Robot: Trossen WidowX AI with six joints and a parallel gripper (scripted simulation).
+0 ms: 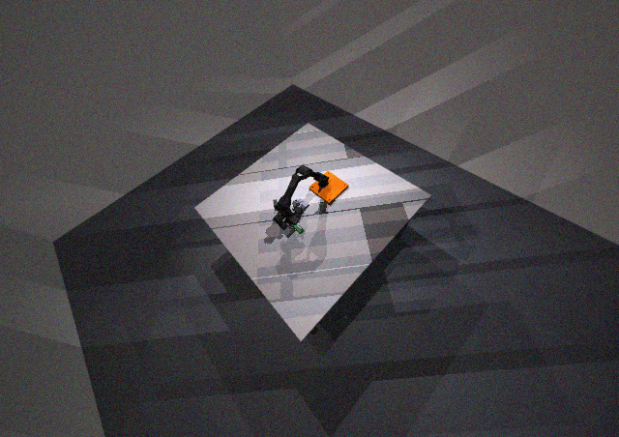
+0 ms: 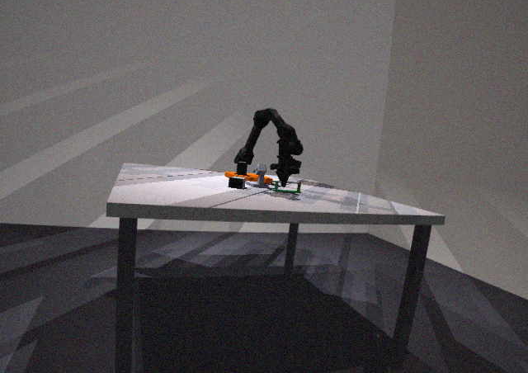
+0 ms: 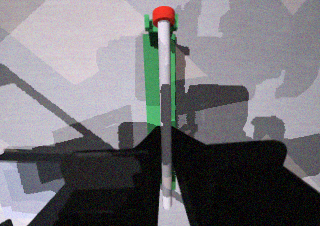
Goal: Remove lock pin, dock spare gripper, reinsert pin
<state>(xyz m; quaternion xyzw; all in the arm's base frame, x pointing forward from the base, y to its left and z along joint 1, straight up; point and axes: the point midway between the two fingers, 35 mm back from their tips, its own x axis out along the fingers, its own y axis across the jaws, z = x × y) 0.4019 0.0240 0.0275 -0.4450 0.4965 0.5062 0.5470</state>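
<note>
My gripper tip is now 2 cm to the right of the green cradle. Also, from my gripper tip: grey mount socket (13 cm behind, 6 cm to the right, 3 cm above); spare gripper (20 cm to the right, 8 cm behind).
</note>
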